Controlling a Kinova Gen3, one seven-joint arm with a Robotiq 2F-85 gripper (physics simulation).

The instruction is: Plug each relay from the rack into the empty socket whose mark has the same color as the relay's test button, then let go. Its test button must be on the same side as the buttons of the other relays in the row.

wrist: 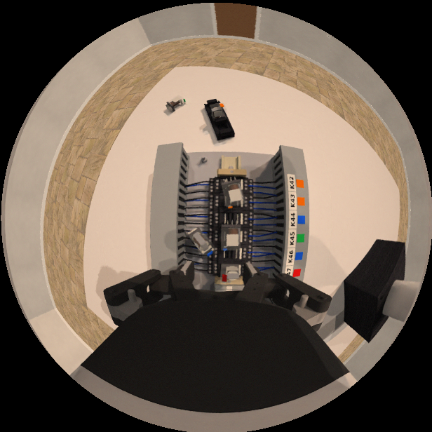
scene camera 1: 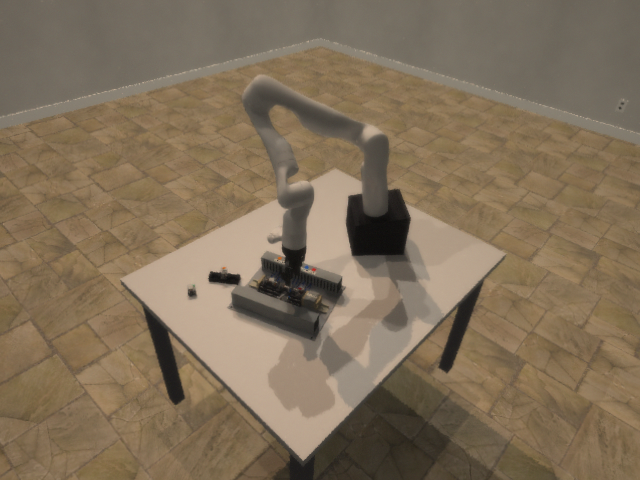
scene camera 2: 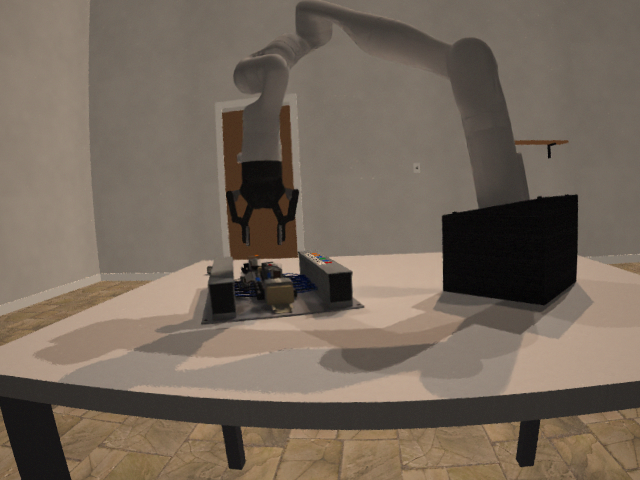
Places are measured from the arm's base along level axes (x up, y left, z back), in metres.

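Where they show: gripper, fingertip midpoint: (scene camera 1: 292,280) (scene camera 2: 263,245); arm's base, origin of the base link: (scene camera 1: 375,209) (scene camera 2: 502,205).
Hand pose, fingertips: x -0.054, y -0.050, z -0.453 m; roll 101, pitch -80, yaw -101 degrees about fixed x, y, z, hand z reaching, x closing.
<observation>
Things, the pixels of their top centre, and the offset from my fingertips. "spot": a spot on its surface instead.
- black rack, surface spot: (scene camera 1: 224,279) spot: dy -0.251, dx -0.089, dz -0.067 m
- green-button relay, middle of its top: (scene camera 1: 191,288) dy -0.305, dx -0.082, dz -0.171 m
My gripper (scene camera 1: 292,279) (scene camera 2: 263,241) (wrist: 218,270) is open and empty above the socket row. In the wrist view, a clear relay with a blue button (wrist: 200,241) lies slanted on the wires left of the row. Another blue-button relay (wrist: 231,238) stands in the row, its button toward the gripper. An orange-button relay (wrist: 233,193) sits slightly turned near the far end. A red-button relay (wrist: 232,272) stands at the near end. The black rack (wrist: 224,129) (scene camera 1: 224,279) holds an orange-button relay (wrist: 217,112). A green-button relay (wrist: 174,104) (scene camera 1: 191,290) lies on the table. Exact socket seating is unclear.
Grey wire ducts (wrist: 165,200) (wrist: 291,160) flank the row. The right one bears marks: K42 and K43 orange, K44 blue, K45 green, K46 blue, K47 red. A small grey piece (wrist: 203,160) lies on the plate. The black robot base (scene camera 1: 378,229) (scene camera 2: 496,253) stands beyond.
</observation>
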